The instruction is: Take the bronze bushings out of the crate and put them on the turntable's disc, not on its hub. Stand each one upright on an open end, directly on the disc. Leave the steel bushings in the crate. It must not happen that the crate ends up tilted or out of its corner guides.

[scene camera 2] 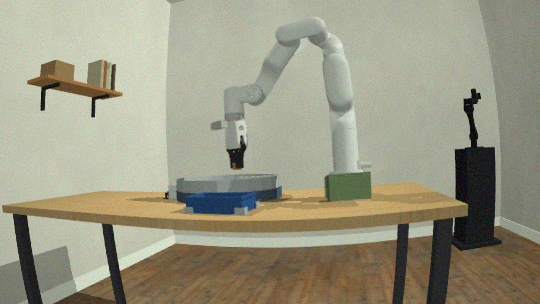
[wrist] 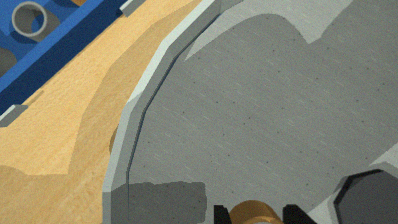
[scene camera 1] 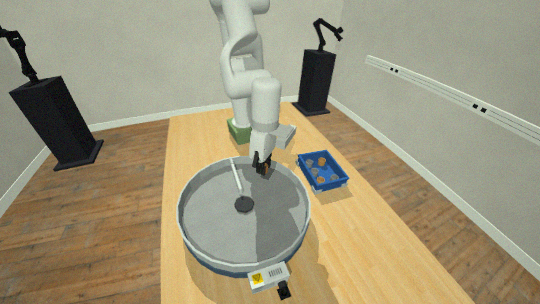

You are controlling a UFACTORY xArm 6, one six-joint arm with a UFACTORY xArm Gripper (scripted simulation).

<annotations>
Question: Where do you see a steel bushing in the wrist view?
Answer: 23, 23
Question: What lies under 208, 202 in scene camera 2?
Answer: A blue crate.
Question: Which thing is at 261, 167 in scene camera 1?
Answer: The gripper.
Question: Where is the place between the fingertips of the gripper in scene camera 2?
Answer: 237, 168
</annotations>
